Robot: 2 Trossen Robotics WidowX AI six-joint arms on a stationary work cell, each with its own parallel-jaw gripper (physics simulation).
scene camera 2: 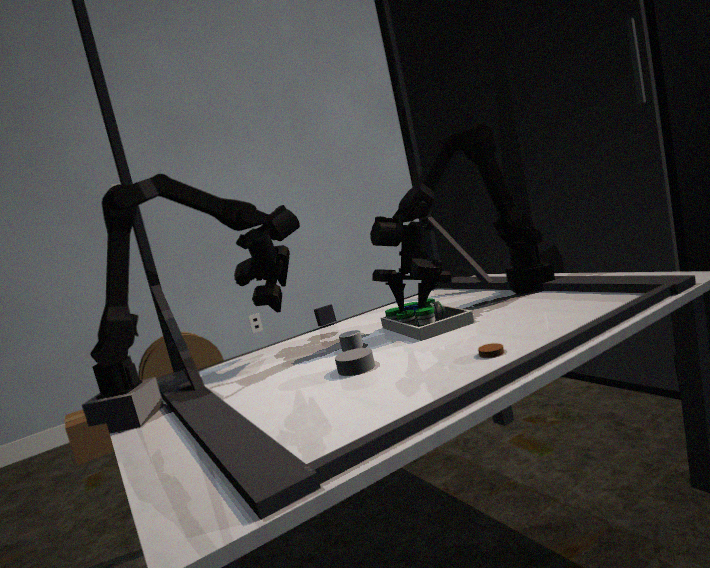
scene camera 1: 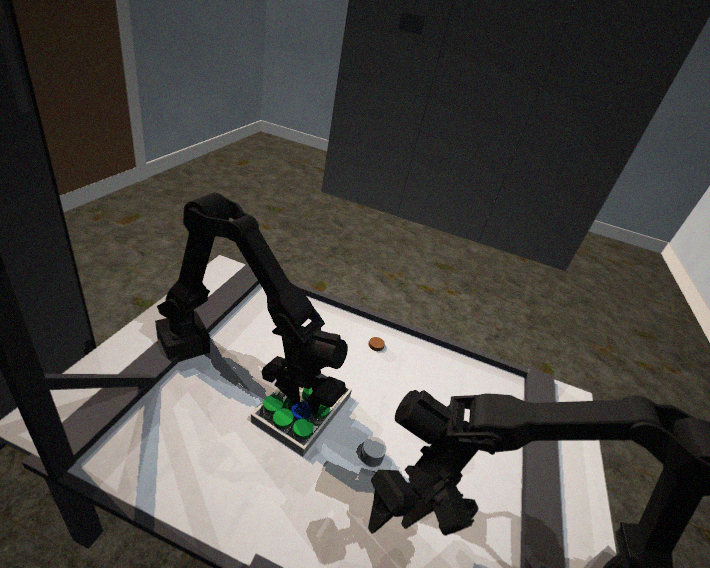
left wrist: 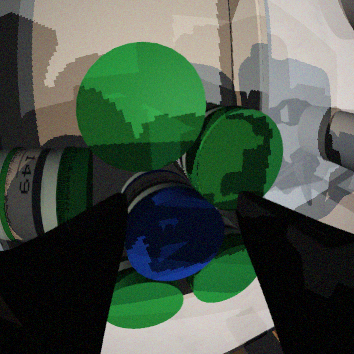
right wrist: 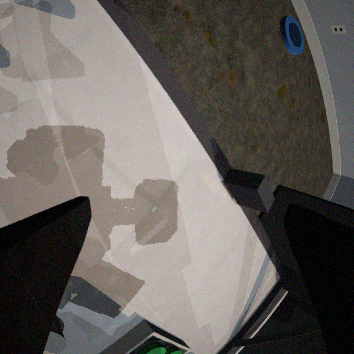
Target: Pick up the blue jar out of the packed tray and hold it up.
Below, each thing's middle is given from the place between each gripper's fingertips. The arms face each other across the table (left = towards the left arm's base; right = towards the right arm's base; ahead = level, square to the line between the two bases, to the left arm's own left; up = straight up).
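The wide grey cylinder point(scene camera 2: 356, 361) is 220 mm to the right of my left hand, 150 mm ahead of it and 20 mm below it. As for the blue jar point(left wrist: 172, 232), I find it 10 mm to the left of my left hand, 10 mm below it and 10 mm behind it.
From my right hand, the wide grey cylinder is 4 cm to the left, 33 cm ahead and 11 cm below. With the blue jar as the reference, my right hand is 10 cm above it, 27 cm to the right of it and 16 cm short of it.
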